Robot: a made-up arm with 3 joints. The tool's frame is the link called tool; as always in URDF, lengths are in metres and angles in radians.
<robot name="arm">
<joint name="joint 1" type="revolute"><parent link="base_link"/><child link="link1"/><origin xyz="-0.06 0.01 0.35" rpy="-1.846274 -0.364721 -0.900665"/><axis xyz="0 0 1"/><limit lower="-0.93" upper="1.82"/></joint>
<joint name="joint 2" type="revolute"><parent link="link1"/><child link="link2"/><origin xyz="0.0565 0.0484 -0.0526" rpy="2.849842 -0.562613 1.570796"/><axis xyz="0 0 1"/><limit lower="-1.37" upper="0.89"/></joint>
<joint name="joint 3" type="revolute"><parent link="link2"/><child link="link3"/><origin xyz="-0.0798 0.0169 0.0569" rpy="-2.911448 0.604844 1.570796"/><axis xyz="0 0 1"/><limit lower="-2.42" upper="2.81"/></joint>
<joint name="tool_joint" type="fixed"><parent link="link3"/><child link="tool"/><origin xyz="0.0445 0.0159 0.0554" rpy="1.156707 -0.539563 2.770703"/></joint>
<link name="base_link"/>
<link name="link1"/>
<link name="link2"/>
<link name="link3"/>
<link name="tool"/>
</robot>
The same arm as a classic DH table. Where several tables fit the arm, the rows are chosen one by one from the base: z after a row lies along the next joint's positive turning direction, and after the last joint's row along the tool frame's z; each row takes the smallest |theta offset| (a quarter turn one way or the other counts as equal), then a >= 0, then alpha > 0; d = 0 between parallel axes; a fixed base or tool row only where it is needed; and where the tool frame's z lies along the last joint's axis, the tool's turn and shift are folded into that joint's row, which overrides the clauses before.
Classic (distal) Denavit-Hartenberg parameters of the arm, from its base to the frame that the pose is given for. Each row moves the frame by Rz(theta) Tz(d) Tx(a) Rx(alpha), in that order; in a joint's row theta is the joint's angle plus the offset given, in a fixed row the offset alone. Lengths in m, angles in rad.
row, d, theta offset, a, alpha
base (fixed), 0.3381, -1.0011, -0.0408, -1.8277
joint 1, -0.0027, -0.8905, 0.0255, -2.5152
joint 2, 0.1959, 0.752, 0.0802, -2.4996
joint 3, 0.0661, 0.6591, 0.028, -1.2183
tool (fixed), 0.0405, -2.5623, 0, 0
Joint limits (rad, base to tool): -0.93..1.82 -1.37..0.89 -2.42..2.81

